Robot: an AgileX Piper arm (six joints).
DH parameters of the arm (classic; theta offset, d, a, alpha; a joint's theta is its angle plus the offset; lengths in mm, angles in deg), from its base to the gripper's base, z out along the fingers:
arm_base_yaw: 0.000 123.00 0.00 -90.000
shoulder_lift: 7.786 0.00 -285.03 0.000
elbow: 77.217 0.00 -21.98 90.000
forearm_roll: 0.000 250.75 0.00 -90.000
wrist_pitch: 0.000 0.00 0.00 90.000
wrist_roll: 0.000 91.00 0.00 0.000
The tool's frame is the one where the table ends.
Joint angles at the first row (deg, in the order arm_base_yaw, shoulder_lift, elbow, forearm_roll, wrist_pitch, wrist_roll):
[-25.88 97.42 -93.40 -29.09 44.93 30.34]
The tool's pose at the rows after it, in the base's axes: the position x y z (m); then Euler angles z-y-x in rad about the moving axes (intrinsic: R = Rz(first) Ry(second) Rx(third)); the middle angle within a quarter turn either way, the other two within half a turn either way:
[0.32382 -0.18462 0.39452 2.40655 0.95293 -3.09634]
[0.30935 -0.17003 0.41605 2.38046 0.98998 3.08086]
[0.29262 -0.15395 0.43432 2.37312 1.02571 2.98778]
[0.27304 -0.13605 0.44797 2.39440 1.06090 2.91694]
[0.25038 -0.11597 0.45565 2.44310 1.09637 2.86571]
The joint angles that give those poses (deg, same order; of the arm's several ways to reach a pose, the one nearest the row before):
[-25.90 93.17 -93.31 -22.77 44.41 26.37]
[-25.90 89.07 -92.84 -16.42 43.90 21.79]
[-25.90 84.67 -91.57 -9.84 43.38 16.54]
[-25.90 79.72 -89.09 -2.90 42.83 10.30]
[-25.90 74.03 -85.10 4.72 42.28 2.92]

